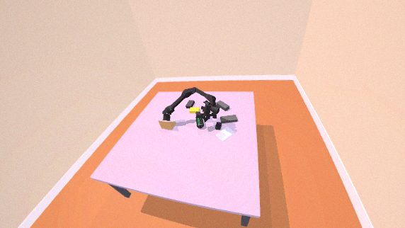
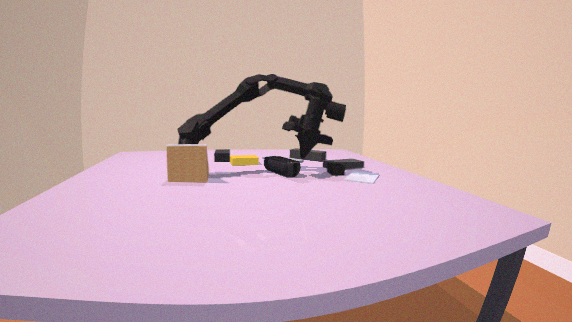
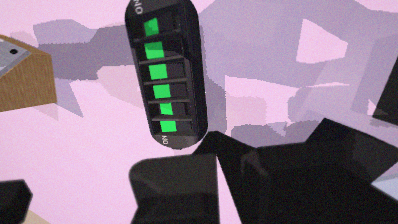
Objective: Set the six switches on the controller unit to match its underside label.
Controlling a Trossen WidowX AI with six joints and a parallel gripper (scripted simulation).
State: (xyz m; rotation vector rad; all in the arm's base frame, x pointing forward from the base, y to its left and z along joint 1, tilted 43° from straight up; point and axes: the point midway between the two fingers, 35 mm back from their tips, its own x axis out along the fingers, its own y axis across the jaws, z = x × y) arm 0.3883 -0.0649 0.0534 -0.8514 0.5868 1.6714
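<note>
My gripper tip is now 13 cm short of the small dark cube, 4 cm above it and 1 cm to the left of it. From my gripper tip the other things lie so: flat dark module: 22 cm ahead, 8 cm to the left, 4 cm below; then white sheet: 19 cm ahead, 10 cm to the right, 5 cm below; then yellow block: 23 cm to the left, 14 cm behind, 4 cm below.
</note>
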